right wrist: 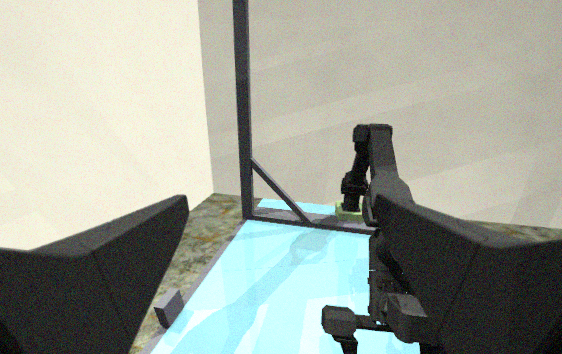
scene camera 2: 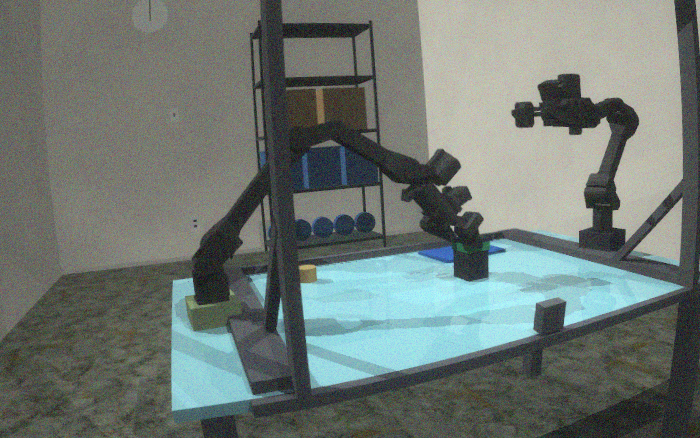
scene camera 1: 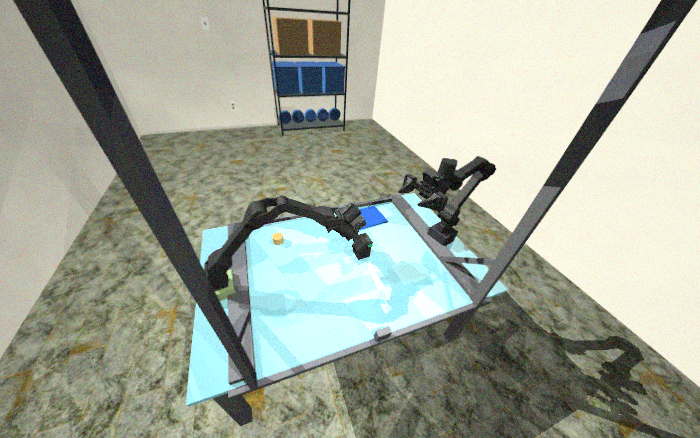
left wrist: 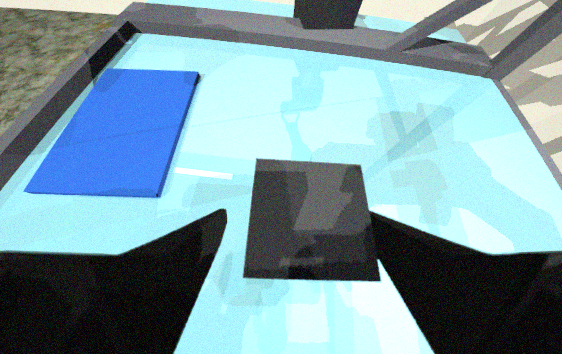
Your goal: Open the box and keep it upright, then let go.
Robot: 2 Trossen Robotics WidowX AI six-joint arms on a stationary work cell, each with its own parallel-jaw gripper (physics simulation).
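Places are measured from the left arm's base along level axes (x ahead, y right, z down), in centimetres.
Where they show: left gripper, between the fingertips: [scene camera 2: 469,245] [left wrist: 294,215]; right gripper, between the fingertips: [right wrist: 283,203] [scene camera 2: 527,111] [scene camera 1: 407,198]; left arm's base, origin of its link: [right wrist: 350,207] [scene camera 2: 211,298] [scene camera 1: 218,282]; right arm's base, origin of its link: [scene camera 2: 602,230] [scene camera 1: 443,229].
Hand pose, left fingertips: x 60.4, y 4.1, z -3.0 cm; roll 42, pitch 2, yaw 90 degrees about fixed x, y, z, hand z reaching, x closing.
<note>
Each offset is from my left fingertips to the top centre of the thing. Level surfaces: height alone.
A small black box [scene camera 1: 361,249] [scene camera 2: 470,265] [left wrist: 310,200] with a green band below its top stands upright on the pale blue table @[dz +7.6 cm] [scene camera 1: 330,330] [scene camera 2: 361,356]. Its dark flat top looks closed. My left gripper [scene camera 1: 361,237] [scene camera 2: 467,235] [left wrist: 294,215] is open at the top of the box. In the left wrist view the box top shows between the two fingertips, with a gap at the left finger and the right fingertip close to its edge. The gripper hides part of the band in the scene views. My right gripper [scene camera 1: 417,192] [scene camera 2: 524,114] [right wrist: 283,203] is open and empty, high above the right side.
A flat blue panel @[dz +6.8, dx +13.7, dy -21.5 cm] [scene camera 1: 374,216] [scene camera 2: 437,254] [left wrist: 120,135] lies behind the box. An orange cylinder @[dz +4.1, dx -33.5, dy -22.1 cm] [scene camera 1: 277,239] [scene camera 2: 308,273] stands at the back left. A grey block @[dz +1.9, dx -12.4, dy +38.7 cm] [scene camera 1: 382,333] [scene camera 2: 549,316] [right wrist: 170,307] sits at the front edge. Dark frame posts [scene camera 1: 139,175] [scene camera 2: 281,154] [right wrist: 242,100] rise around the table.
</note>
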